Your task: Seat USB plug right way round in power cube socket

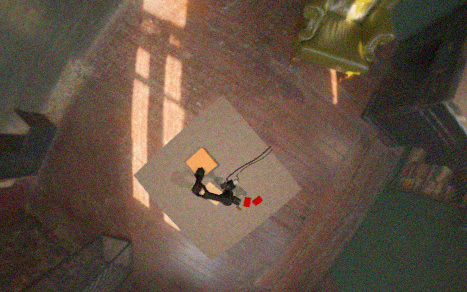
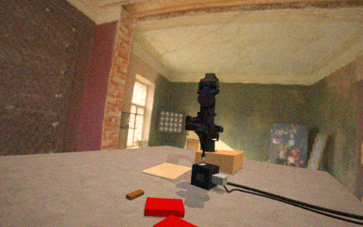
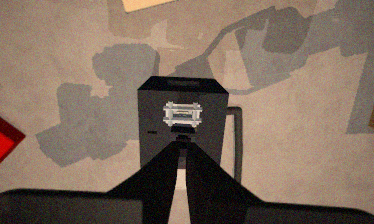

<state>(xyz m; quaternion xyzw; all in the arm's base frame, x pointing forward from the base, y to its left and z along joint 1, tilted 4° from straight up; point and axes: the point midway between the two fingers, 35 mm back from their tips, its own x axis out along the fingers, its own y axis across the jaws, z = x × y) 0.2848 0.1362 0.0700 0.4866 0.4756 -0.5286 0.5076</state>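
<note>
My gripper tip is 2 cm above the dark USB plug. The rest, counted from my gripper tip: small brown block (26 cm ahead, 6 cm to the right, 13 cm below); then silver-framed socket (6 cm below); then beige flat sheet (2 cm behind, 19 cm to the right, 13 cm below).
</note>
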